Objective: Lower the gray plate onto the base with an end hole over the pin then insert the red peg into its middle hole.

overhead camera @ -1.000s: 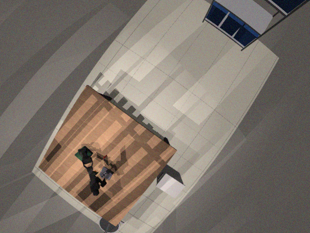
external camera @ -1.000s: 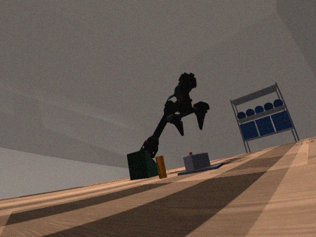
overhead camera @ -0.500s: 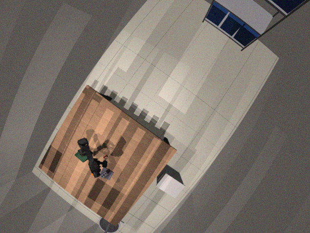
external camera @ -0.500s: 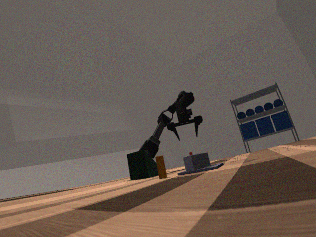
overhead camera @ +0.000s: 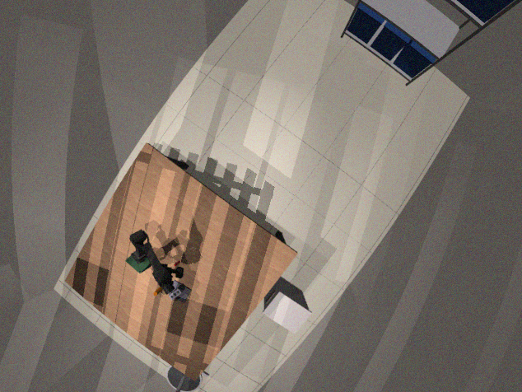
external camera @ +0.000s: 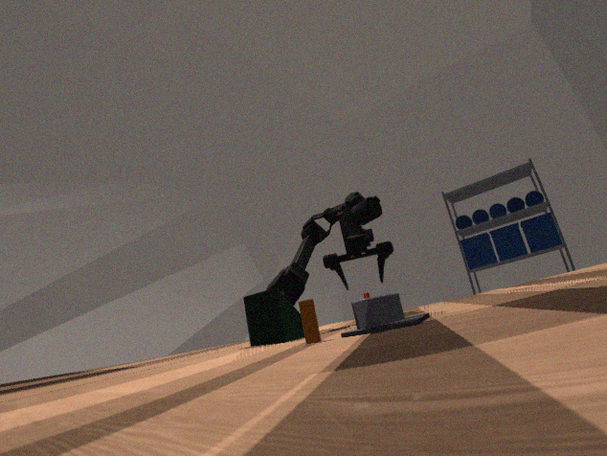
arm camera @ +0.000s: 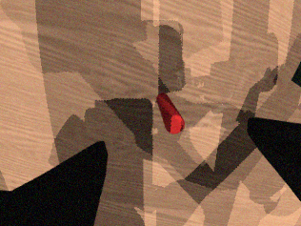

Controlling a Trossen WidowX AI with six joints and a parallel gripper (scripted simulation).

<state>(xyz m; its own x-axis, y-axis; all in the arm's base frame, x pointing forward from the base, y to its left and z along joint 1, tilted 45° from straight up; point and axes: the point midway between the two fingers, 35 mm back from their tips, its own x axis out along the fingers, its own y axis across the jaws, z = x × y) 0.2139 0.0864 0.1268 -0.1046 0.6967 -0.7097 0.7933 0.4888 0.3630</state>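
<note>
Now: the red peg 6 cm below my gripper tip. Also, from my gripper tip: dark base 14 cm ahead, 15 cm to the right, 9 cm below; then gray plate 14 cm ahead, 17 cm to the right, 5 cm below; then orange block 4 cm ahead, 26 cm to the right, 6 cm below.
</note>
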